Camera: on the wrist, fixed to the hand. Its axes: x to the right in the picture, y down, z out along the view.
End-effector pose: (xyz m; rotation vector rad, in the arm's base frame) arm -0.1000 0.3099 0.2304 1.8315 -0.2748 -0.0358
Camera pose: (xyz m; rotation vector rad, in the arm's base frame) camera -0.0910 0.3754 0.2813 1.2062 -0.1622 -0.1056
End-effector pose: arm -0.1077 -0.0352 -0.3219 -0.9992 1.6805 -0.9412
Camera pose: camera -0.1880 -0.0137 -0.3291 -1.4406 2.0510 -0.4540
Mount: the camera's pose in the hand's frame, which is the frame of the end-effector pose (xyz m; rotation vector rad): 0.0013 0.0306 -0.0776 -0.6344 0.0426 -0.0490
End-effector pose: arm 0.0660 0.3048 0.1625 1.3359 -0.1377 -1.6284
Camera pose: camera 0.1462 0.3245 0.1505 0.8827 0.4108 -1.5042
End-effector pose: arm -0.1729 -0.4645 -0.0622 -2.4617 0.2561 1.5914
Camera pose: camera -0.1119 -0.5142 -0.0345 2.3931 0.2968 -1.4854
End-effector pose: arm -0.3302 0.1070 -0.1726 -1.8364 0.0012 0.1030
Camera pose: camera -0.3251 0.0242 -0.1819 -2.4705 -0.0519 0.0294
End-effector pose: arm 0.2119 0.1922 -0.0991 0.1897 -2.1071 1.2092
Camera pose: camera 0.2356 0.2720 -0.0944 -0.0727 -2.3172 0.4660
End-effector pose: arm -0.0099 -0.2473 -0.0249 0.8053 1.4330 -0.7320
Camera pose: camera -0.0272 -0.1657 -0.0232 0.2932 1.6014 -0.2598
